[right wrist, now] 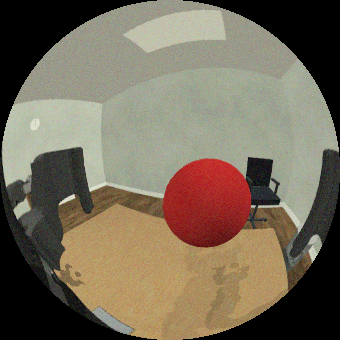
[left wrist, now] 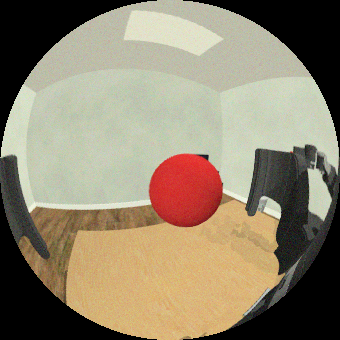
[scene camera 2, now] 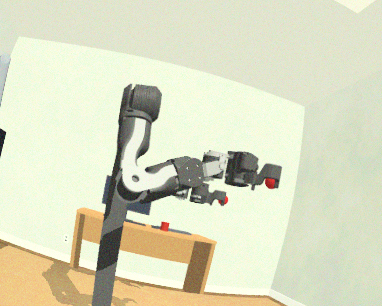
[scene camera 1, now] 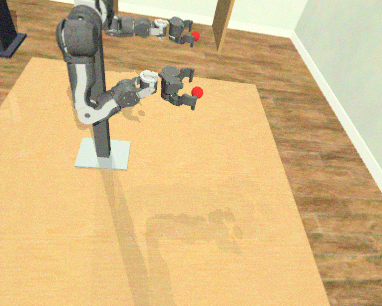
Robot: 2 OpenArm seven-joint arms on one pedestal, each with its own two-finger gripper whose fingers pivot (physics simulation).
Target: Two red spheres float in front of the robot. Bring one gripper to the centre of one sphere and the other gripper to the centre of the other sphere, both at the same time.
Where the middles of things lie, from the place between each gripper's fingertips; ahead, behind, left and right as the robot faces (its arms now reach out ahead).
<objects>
Now: left hand 540 mm above the pale base plate (scene camera 1: 87,157), 390 mm past it and 320 mm to the left of it.
Now: the pale base plate 58 cm below my right hand, 36 cm behind it and 17 cm to the left of it.
</objects>
